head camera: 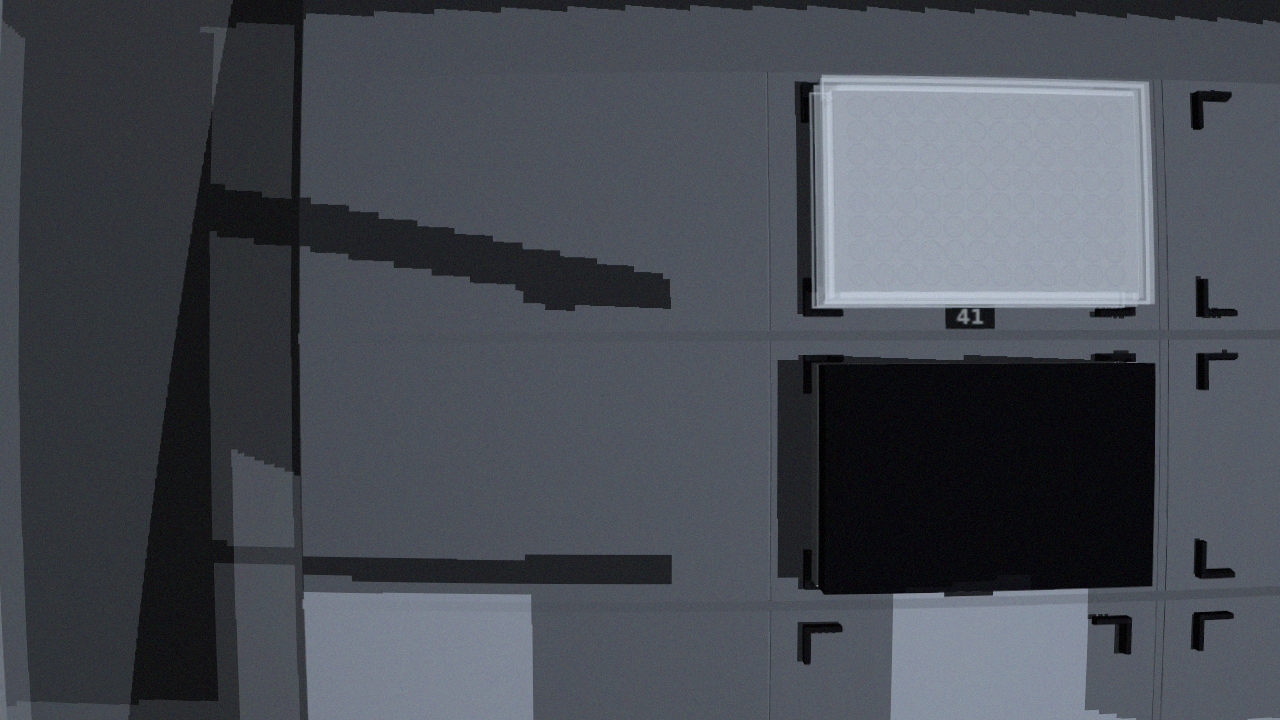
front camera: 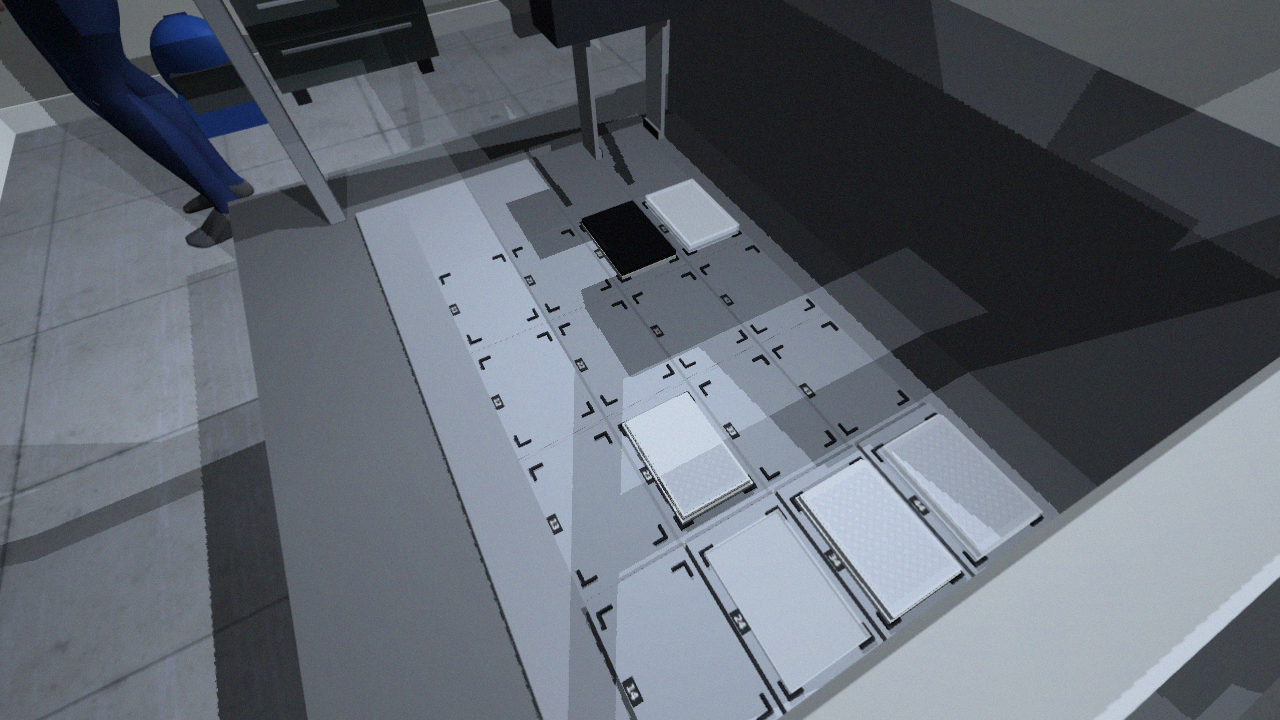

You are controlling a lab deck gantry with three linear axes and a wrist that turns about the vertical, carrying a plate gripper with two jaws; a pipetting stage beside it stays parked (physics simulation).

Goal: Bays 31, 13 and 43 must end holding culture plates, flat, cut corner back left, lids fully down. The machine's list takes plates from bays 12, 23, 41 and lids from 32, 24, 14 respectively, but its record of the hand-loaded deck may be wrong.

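Where they show: gripper, fingertip midpoint: (front camera: 623,141); robot's base at its link origin: (front camera: 442,278).
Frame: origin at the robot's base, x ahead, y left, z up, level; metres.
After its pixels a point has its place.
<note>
My gripper (front camera: 628,143) @[x 0.064, y 0.257, z 0.160 m] hangs at the back of the deck in the front view, its two jaws wide apart with nothing between them. A black lid (front camera: 628,236) @[x 0.069, y 0.255, z 0.017 m] (head camera: 986,474) @[x 0.061, y 0.258, z 0.017 m] lies level on bay 31, a thin pale edge showing under it; its cut corner cannot be made out. A white plate (front camera: 692,213) @[x 0.072, y 0.361, z 0.017 m] (head camera: 982,192) @[x 0.060, y 0.363, z 0.017 m] sits in bay 41, faint wells showing through its top. A white plate (front camera: 687,454) @[x 0.398, y 0.149, z 0.014 m] sits in bay 23. A flat clear lid (front camera: 785,598) @[x 0.561, y 0.148, z 0.022 m] lies in bay 24. Bay 13 (front camera: 597,505) @[x 0.396, y 0.043, z 0.000 m] and bay 43 (front camera: 838,376) @[x 0.394, y 0.363, z 0.000 m] show bare corner marks.
A thick white plate (front camera: 878,537) @[x 0.561, y 0.253, z 0.029 m] with a well pattern stands in bay 34 and a patterned pale piece (front camera: 962,479) @[x 0.559, y 0.365, z 0.029 m] in bay 44. A slanted frame post (front camera: 281,116) @[x -0.207, y -0.098, z 0.160 m] rises at the back left. A person's blue legs (front camera: 134,107) and dark drawers (front camera: 344,40) are beyond the deck.
</note>
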